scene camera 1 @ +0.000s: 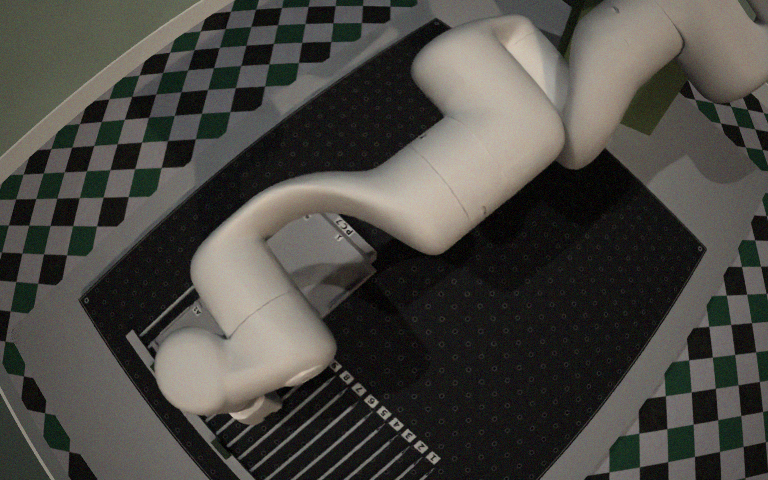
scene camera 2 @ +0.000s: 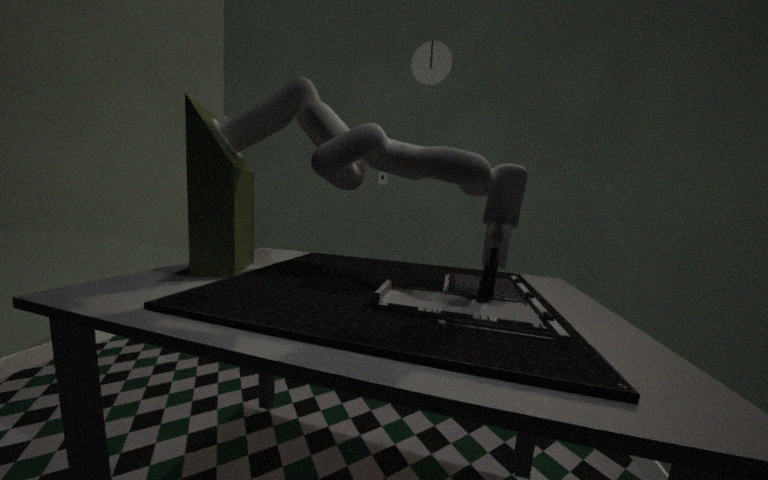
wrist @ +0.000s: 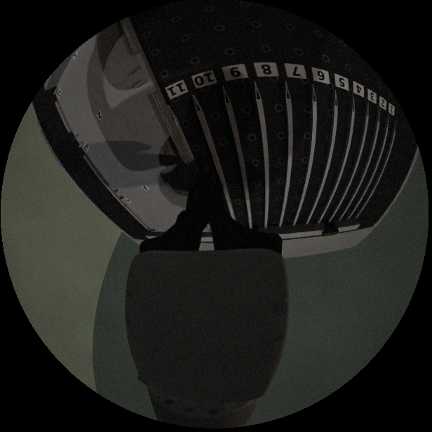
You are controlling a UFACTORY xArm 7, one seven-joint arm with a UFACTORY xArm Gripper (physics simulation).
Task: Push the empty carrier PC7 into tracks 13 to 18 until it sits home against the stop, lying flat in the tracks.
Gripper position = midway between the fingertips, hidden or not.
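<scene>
There's a carrier PC7 (scene camera 1: 328,260), and scene camera 2 shows the carrier PC7 (scene camera 2: 413,300) too. The wrist view also has the carrier PC7 (wrist: 112,104) in it. As for my gripper (scene camera 2: 484,297), I can see it there, and scene camera 1 shows my gripper (scene camera 1: 259,382) as well. In the wrist view you'd find my gripper (wrist: 207,182) too.
</scene>
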